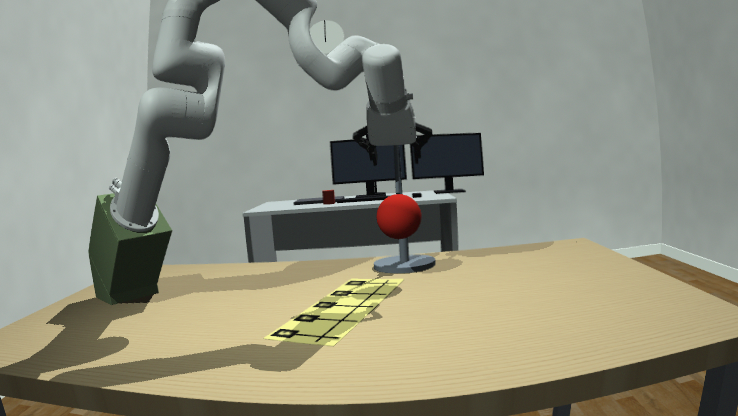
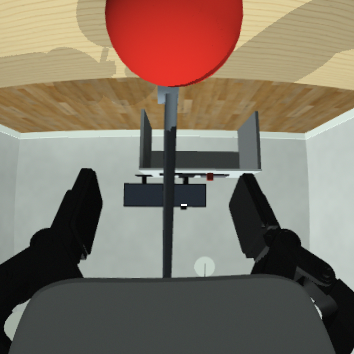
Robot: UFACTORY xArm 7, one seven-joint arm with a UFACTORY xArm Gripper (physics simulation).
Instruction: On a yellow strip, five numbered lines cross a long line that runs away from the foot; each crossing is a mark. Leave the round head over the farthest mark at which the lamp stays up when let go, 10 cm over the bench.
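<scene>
The lamp's round red head hangs over the grey foot at the back of the bench. Its thin dark rod rises from behind the head; its upper end is hidden by the gripper body. My gripper is open and empty, above the head, with a finger on each side of the rod's line; whether the rod lies in the finger plane I cannot tell. The yellow strip lies in front of the foot with five crossings on its long line; its numbers are too small to read.
The green base block of the arm stands at the left of the wooden bench. Behind the bench are a desk, dark monitors and a red cup. Arm shadows cross the bench and strip.
</scene>
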